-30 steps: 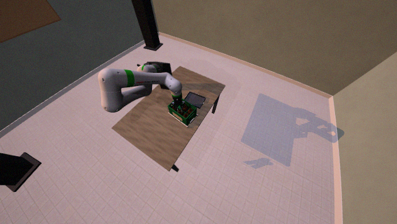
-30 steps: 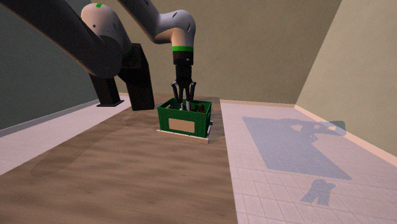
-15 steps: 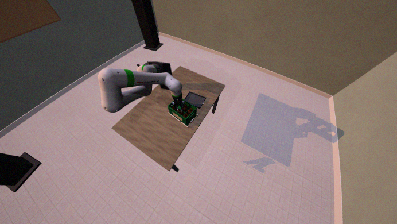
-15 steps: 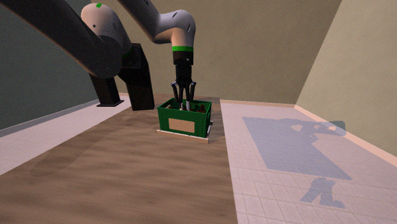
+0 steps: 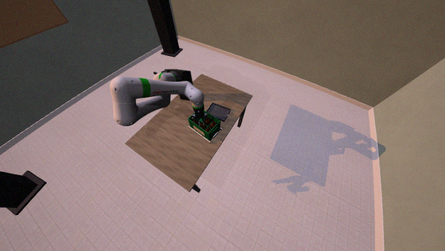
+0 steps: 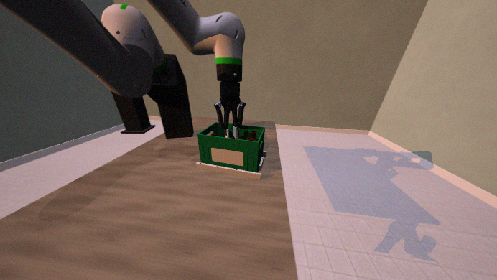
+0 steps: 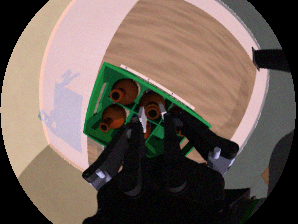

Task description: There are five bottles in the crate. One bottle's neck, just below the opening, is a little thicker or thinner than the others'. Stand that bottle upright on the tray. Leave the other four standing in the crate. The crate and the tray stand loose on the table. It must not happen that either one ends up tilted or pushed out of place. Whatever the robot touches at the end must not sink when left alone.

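My hand is 90 mm above the brown bottle. Also, from my hand: dark tray (60 mm ahead, 310 mm to the left, 160 mm below); green crate (10 mm ahead, 40 mm to the left, 90 mm below).
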